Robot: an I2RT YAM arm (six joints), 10 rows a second.
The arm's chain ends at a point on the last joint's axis. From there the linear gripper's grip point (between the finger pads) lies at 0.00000 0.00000 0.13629 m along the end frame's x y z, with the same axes.
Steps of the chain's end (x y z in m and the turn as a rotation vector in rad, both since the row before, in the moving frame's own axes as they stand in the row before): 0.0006 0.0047 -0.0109 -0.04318 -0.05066 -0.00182; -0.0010 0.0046 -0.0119 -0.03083 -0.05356 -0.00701; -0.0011 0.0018 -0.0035 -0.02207 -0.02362 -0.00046; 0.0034 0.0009 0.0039 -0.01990 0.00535 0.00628; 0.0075 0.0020 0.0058 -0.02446 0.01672 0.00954; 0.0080 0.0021 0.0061 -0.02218 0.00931 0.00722; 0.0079 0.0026 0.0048 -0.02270 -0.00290 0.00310; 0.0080 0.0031 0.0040 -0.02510 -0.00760 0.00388; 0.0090 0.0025 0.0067 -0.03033 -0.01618 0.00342
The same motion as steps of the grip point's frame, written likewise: -0.0063 0.0106 -0.0112 -0.04318 -0.05066 -0.00182; -0.0083 0.0088 -0.0122 -0.03083 -0.05356 -0.00701; -0.0043 0.0048 -0.0036 -0.02207 -0.02362 -0.00046; 0.0041 0.0036 0.0039 -0.01990 0.00535 0.00628; 0.0098 0.0053 0.0057 -0.02446 0.01672 0.00954; 0.0093 0.0051 0.0061 -0.02218 0.00931 0.00722; 0.0075 0.0057 0.0048 -0.02270 -0.00290 0.00310; 0.0070 0.0065 0.0040 -0.02510 -0.00760 0.00388; 0.0068 0.0066 0.0066 -0.03033 -0.01618 0.00342
